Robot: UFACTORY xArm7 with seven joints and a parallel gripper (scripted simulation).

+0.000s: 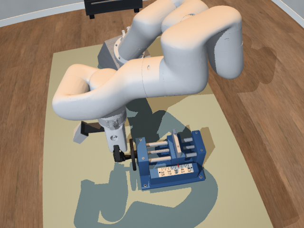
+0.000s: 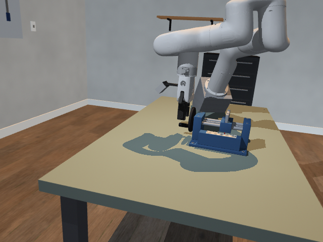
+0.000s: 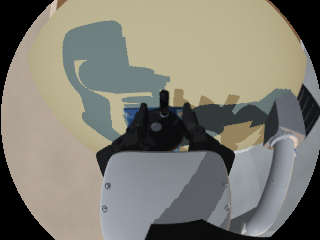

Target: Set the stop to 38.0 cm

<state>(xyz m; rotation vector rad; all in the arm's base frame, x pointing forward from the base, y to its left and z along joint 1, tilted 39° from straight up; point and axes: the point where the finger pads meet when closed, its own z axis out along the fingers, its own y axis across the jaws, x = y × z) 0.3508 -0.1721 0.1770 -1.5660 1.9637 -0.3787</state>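
Right now the handwheel is 10 mm ahead of my hand, 20 mm to the left of it and 40 mm below it. The rest, counted from my hand: stop plate (50 mm ahead, 160 mm to the left).
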